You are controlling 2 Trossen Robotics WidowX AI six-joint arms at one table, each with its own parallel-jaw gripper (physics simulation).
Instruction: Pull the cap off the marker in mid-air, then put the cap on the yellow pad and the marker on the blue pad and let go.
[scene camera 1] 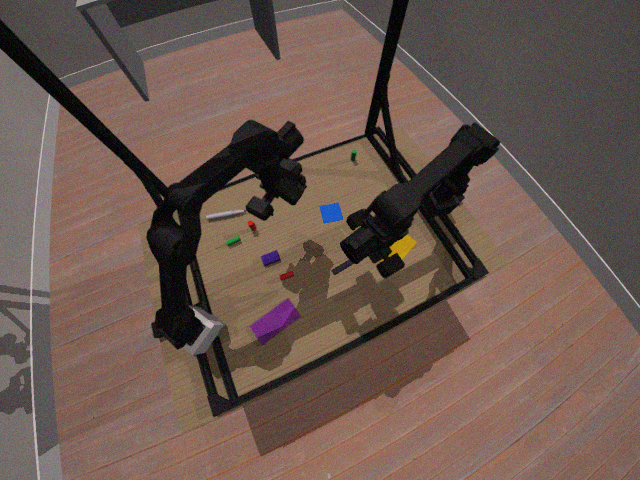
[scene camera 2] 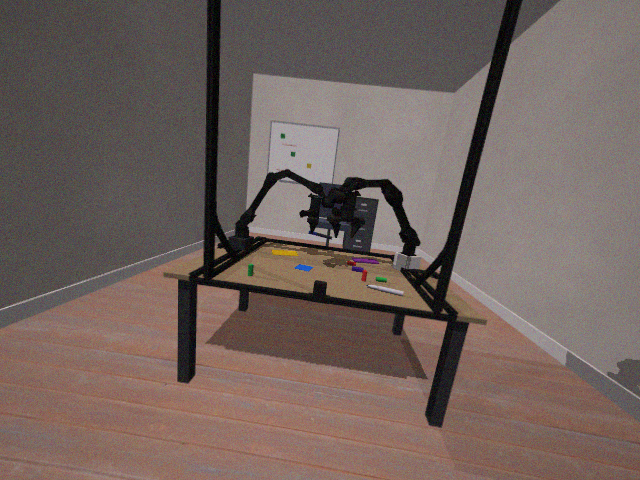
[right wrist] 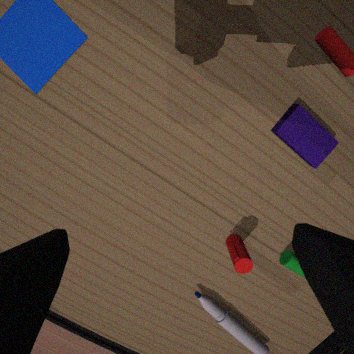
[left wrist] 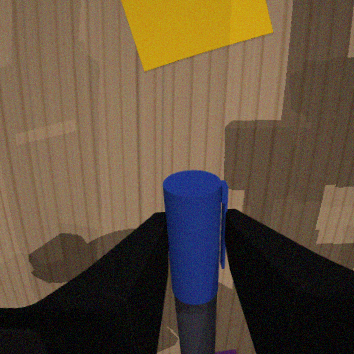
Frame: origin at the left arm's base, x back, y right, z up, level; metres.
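Seen in the pictures: left gripper, fingertip midpoint: [scene camera 2: 311, 233] [left wrist: 195, 221]; right gripper, fingertip midpoint: [scene camera 1: 280, 203] [scene camera 2: 343, 238] [right wrist: 182, 238]; left arm's base at its link origin: [scene camera 1: 442, 195] [scene camera 2: 241, 236]; right arm's base at its link origin: [scene camera 1: 190, 329] [scene camera 2: 408, 254].
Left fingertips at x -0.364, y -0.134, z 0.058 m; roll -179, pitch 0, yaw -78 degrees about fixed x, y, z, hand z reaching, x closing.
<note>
Pixels of each thing's middle, then the offset from my left fingertips to it.
- blue clip cap at the middle of its body: [left wrist: 196, 239] dx -0.006, dy -0.001, dz +0.002 m
- marker at the middle of its body: [left wrist: 195, 316] [scene camera 1: 352, 260] [scene camera 2: 320, 235] dx -0.052, dy -0.010, dz -0.005 m
- yellow pad at the middle of its body: [scene camera 1: 393, 246] [scene camera 2: 284, 252] dx +0.141, dy +0.027, dz -0.137 m
- blue pad at the middle of its body: [right wrist: 33, 37] [scene camera 1: 331, 212] [scene camera 2: 303, 267] dx -0.033, dy +0.224, dz -0.137 m
- white pen with a blue tip, body centre: [right wrist: 231, 324] [scene camera 1: 226, 214] [scene camera 2: 384, 289] dx -0.417, dy +0.334, dz -0.128 m
- upright red cylinder at the middle of its body: [right wrist: 237, 251] [scene camera 1: 252, 225] dx -0.328, dy +0.248, dz -0.114 m
- dark purple block at the middle of its body: [right wrist: 304, 135] [scene camera 1: 270, 258] dx -0.294, dy +0.114, dz -0.130 m
- purple slab at the middle of its body: [scene camera 1: 275, 321] [scene camera 2: 365, 260] dx -0.329, dy -0.096, dz -0.134 m
- green cylinder at the middle of its body: [scene camera 1: 353, 155] dx +0.139, dy +0.443, dz -0.114 m
My left gripper [scene camera 2: 313, 229] [left wrist: 195, 221] is shut on a blue clip cap [left wrist: 194, 245], which still sits on the dark grey barrel of the marker [scene camera 1: 342, 267] [left wrist: 195, 327] [scene camera 2: 320, 235]. It holds both above the table. The yellow pad [scene camera 1: 404, 248] [scene camera 2: 284, 253] [left wrist: 200, 30] lies below and beyond the cap in the left wrist view. My right gripper [scene camera 1: 276, 198] [scene camera 2: 346, 231] [right wrist: 182, 238] is wide open and empty, above the table. The blue pad [scene camera 1: 331, 212] [scene camera 2: 303, 267] [right wrist: 37, 45] lies flat at the upper left of the right wrist view.
A white pen with a blue tip [scene camera 1: 225, 214] [scene camera 2: 387, 290] [right wrist: 235, 325] lies near an upright red cylinder [scene camera 1: 251, 225] and a green one [scene camera 1: 233, 241]. A dark purple block [scene camera 1: 270, 258], a red cylinder [scene camera 1: 286, 275] and a purple slab [scene camera 1: 275, 320] lie farther along. Another green cylinder [scene camera 1: 353, 155] stands upright.
</note>
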